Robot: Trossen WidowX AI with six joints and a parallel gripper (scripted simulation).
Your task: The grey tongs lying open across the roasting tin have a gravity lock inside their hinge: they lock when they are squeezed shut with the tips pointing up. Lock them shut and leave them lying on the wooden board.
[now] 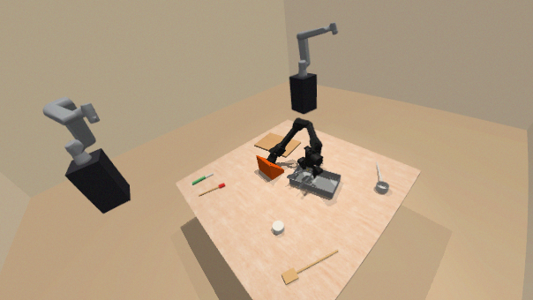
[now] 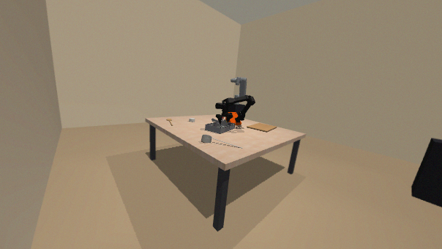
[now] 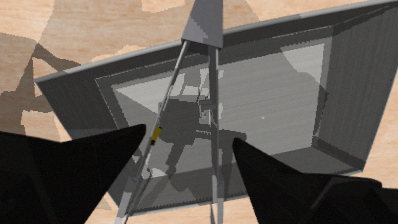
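Right now my gripper tip is 4 cm short of the grey roasting tin, 1 cm to the right of it and 2 cm above it. From my gripper tip the other things lie so: wooden board (52 cm behind, 11 cm to the left, 4 cm below); red-tipped stick (39 cm behind, 56 cm to the right, 4 cm below); white puck (16 cm ahead, 40 cm to the right, 3 cm below).
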